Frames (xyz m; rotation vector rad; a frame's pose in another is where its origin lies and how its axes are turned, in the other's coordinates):
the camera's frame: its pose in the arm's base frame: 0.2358 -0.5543 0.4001 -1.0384 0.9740 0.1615
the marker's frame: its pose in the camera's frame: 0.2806 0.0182 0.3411 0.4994 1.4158 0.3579
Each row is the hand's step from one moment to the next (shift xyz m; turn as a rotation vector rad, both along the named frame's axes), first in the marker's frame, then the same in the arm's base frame.
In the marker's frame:
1: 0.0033 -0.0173 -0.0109 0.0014 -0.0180 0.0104
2: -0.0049 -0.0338 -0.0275 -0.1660 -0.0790 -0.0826
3: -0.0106 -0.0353 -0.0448 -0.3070 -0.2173 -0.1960
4: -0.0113 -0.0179 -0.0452 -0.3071 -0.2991 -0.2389
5: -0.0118 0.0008 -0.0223 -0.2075 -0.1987 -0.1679
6: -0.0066 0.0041 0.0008 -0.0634 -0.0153 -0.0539
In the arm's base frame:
1: -0.0082 -0.0127 0.0141 0.0080 -0.0191 0.0017
2: -0.0122 -0.0182 0.0380 0.0687 0.0286 0.1873
3: -0.0201 -0.0117 0.0532 0.1041 0.0057 0.4111
4: -0.0216 0.0036 0.0449 0.0826 -0.0506 0.4811
5: -0.0072 0.0126 0.0207 0.0509 -0.0293 0.3275
6: 0.0048 0.0060 0.0011 0.0092 0.0305 0.0784

